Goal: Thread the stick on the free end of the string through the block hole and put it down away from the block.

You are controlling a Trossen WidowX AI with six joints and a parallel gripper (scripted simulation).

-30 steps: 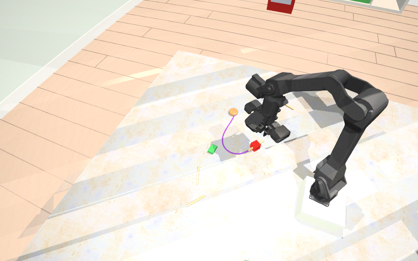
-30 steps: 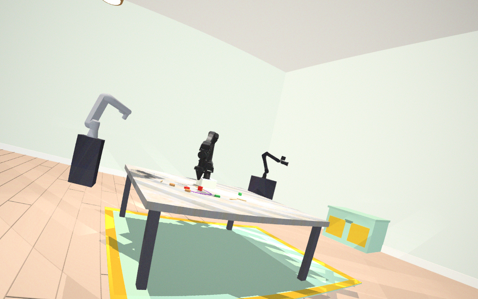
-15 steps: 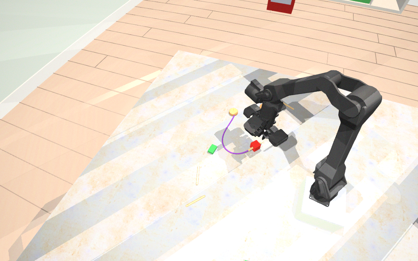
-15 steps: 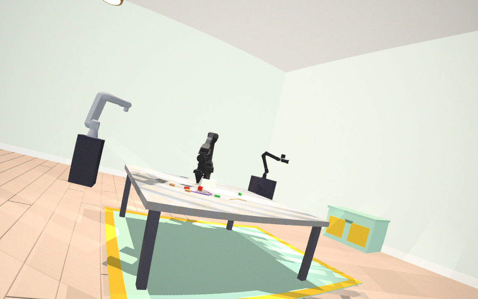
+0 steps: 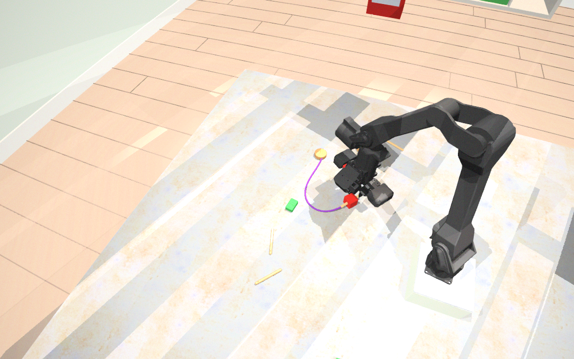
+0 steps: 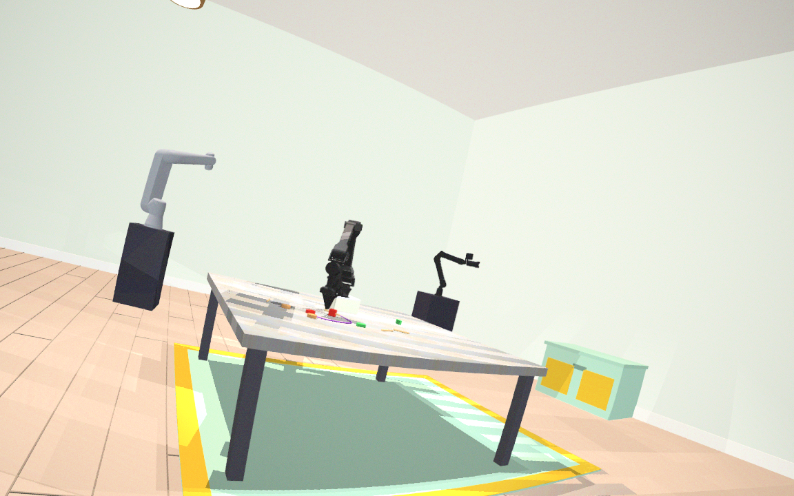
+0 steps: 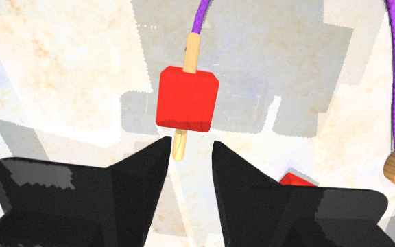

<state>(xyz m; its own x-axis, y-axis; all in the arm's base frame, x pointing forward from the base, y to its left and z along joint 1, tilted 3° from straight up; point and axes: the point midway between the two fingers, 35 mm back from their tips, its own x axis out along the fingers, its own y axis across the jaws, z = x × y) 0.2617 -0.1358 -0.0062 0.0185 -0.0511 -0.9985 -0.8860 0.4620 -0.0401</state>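
The red wooden block lies 10 mm ahead of my gripper tip, 30 mm to the left of it and 10 mm below it. From my gripper tip the other things lie so: flat red block: 60 mm ahead, 90 mm to the right, 20 mm below; then green block: 150 mm ahead, 120 mm to the left, 20 mm below; then thin wooden stick: 10 mm ahead, 40 mm to the left, 10 mm below.
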